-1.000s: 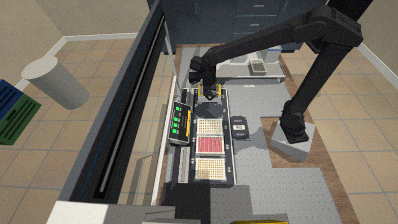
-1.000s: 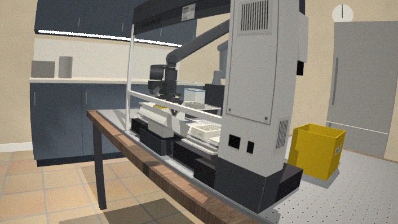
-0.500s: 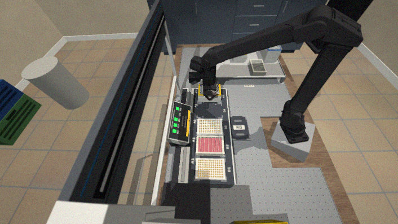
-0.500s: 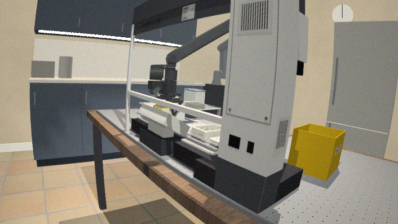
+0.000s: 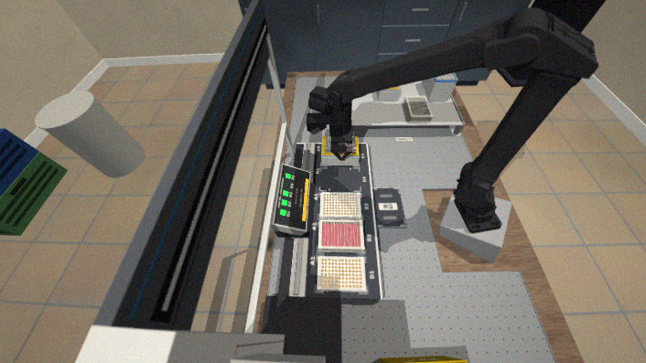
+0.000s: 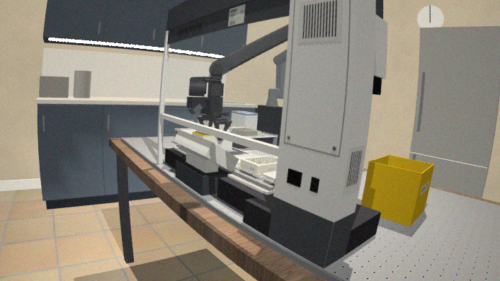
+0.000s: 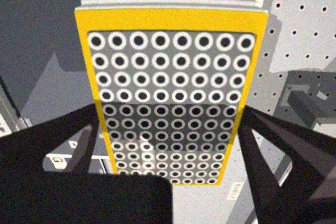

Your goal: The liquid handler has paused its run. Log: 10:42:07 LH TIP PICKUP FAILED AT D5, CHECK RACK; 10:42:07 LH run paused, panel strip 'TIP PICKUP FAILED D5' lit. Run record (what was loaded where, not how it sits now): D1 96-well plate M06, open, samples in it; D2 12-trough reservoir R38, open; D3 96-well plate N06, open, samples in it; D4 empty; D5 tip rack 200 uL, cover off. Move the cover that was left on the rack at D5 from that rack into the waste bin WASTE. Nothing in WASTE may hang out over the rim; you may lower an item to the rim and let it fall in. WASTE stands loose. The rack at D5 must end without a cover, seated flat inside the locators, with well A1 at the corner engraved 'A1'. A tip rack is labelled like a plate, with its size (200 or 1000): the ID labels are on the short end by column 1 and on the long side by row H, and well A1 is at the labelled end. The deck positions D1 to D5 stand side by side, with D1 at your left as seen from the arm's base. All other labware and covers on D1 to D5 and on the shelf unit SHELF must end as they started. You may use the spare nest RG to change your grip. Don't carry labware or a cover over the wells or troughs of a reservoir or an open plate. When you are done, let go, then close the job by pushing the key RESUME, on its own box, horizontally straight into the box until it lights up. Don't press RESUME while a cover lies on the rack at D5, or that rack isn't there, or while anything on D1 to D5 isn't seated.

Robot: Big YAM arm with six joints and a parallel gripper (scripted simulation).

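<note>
Right now the tip rack is 1 cm below my hand and 1 cm ahead of it. Round my hand: spare nest RG: 19 cm to the left, 14 cm behind, 10 cm below; liquid handler tower: 59 cm to the left, 23 cm ahead, 17 cm above; shelf: 29 cm behind, 26 cm to the right, 5 cm below.
</note>
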